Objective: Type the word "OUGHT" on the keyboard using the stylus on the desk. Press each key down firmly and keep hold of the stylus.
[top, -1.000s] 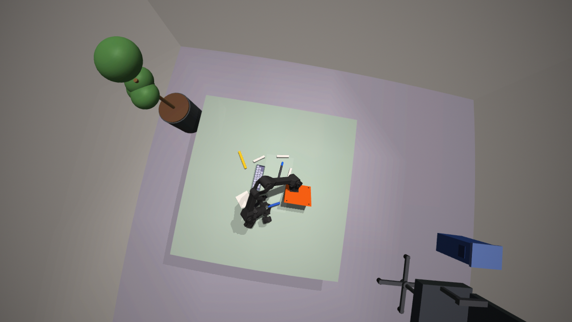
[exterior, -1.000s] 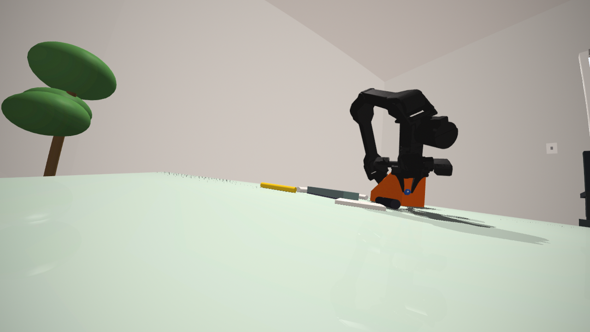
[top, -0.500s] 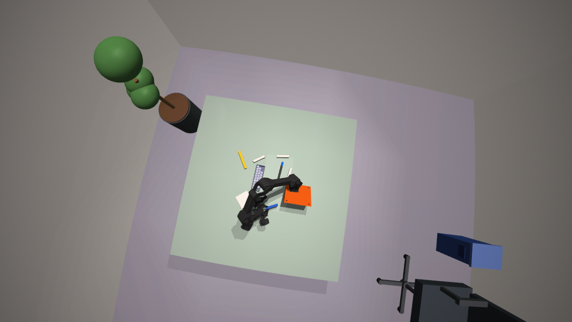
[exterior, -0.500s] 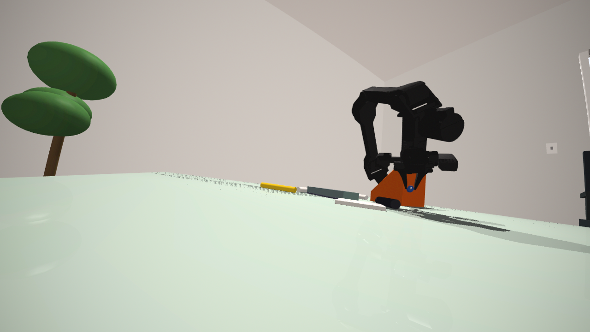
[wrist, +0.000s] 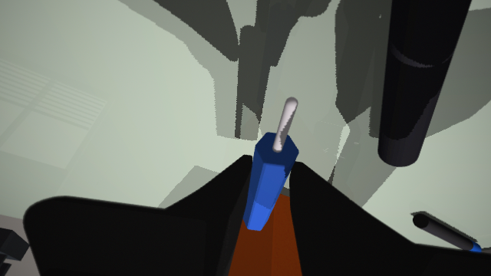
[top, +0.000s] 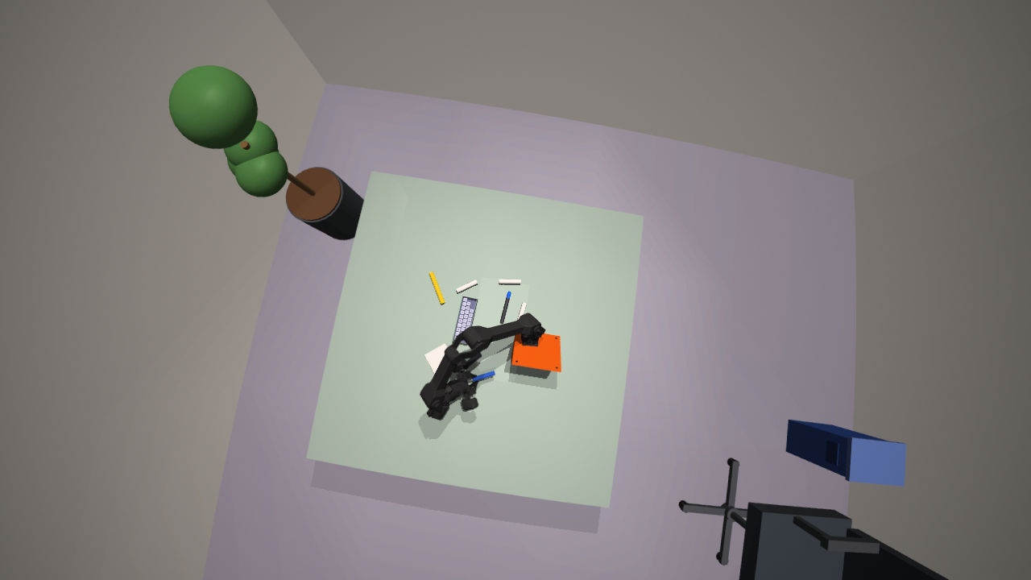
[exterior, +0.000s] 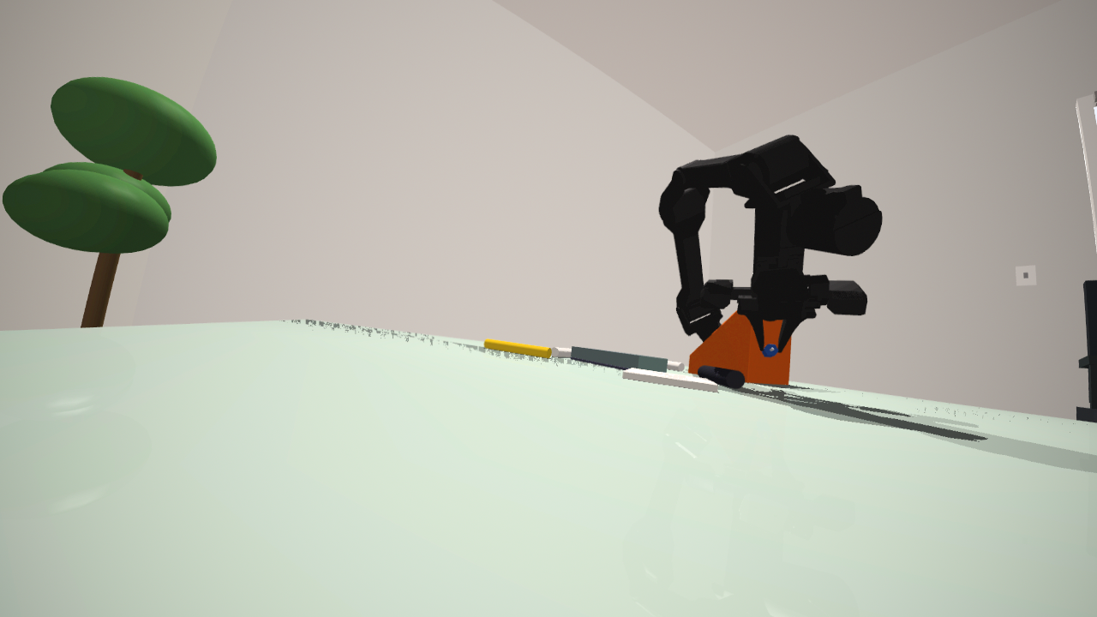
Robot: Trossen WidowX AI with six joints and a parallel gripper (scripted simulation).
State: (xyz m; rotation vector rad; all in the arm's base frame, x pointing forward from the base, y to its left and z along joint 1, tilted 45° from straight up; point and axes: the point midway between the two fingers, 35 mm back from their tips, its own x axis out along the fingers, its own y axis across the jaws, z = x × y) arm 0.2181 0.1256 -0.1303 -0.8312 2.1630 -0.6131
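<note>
Now: gripper tip 170 mm short of the white pad, 60 mm to the left of it and 50 mm above it. The rest, counted from my gripper tip: yellow pencil (360 mm to the right, 220 mm ahead, 50 mm below); blue stylus (right at my gripper tip).
</note>
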